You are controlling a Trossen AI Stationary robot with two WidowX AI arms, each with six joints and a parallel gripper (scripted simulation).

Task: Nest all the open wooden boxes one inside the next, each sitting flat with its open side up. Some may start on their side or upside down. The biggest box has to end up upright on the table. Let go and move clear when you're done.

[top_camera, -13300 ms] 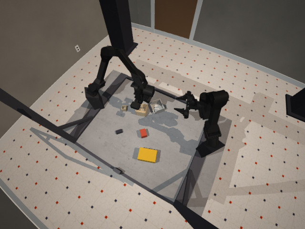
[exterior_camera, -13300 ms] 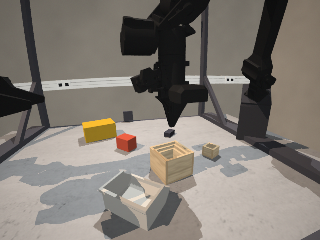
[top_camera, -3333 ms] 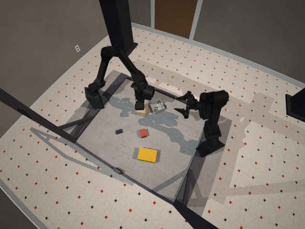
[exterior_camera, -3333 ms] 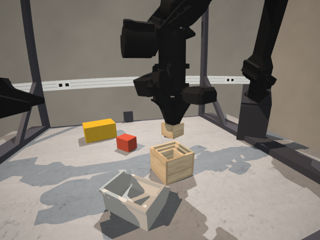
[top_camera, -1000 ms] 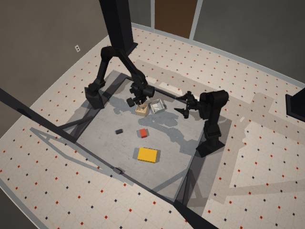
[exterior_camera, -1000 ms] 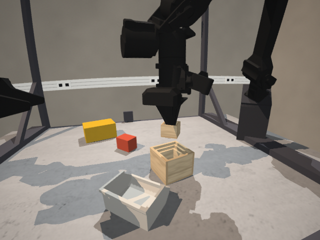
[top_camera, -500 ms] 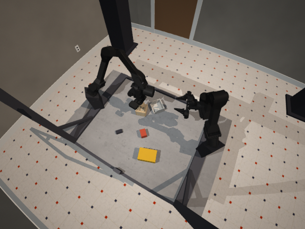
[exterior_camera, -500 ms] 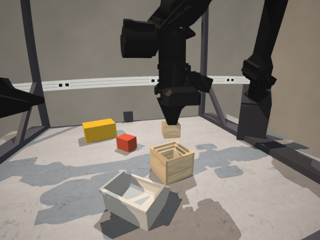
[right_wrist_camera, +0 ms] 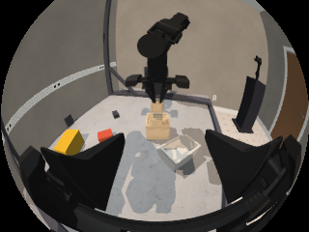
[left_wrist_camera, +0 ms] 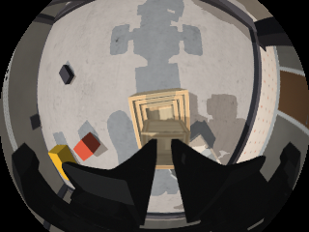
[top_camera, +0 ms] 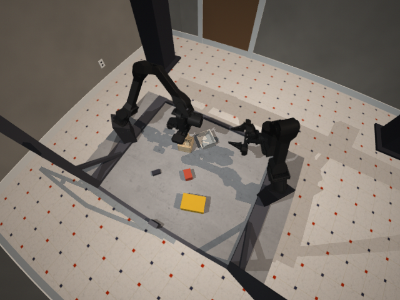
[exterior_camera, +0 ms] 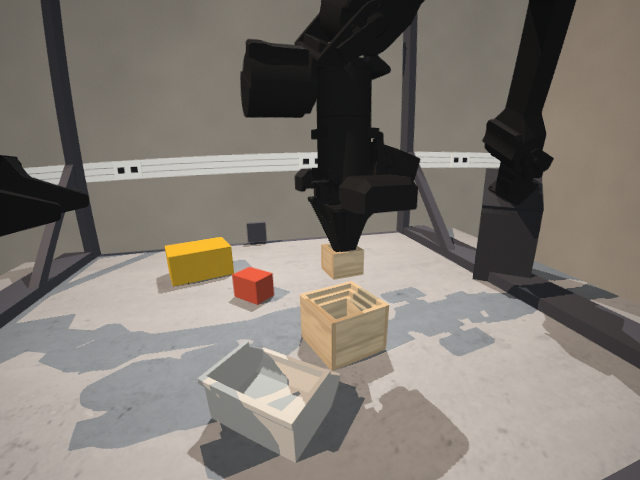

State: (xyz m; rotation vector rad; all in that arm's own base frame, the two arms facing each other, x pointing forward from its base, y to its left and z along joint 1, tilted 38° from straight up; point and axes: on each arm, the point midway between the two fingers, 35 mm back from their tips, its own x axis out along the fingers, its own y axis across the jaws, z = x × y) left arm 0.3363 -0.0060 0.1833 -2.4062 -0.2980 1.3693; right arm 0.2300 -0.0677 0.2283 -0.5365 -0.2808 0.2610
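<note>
Now: left hand 8 cm short of the white bin, 10 cm to the left of it and 12 cm above it. Round my left hand: red cube (17 cm behind, 10 cm to the right, 13 cm below); then small dark block (24 cm behind, 8 cm to the left, 14 cm below); then small wooden box (4 cm below).
</note>
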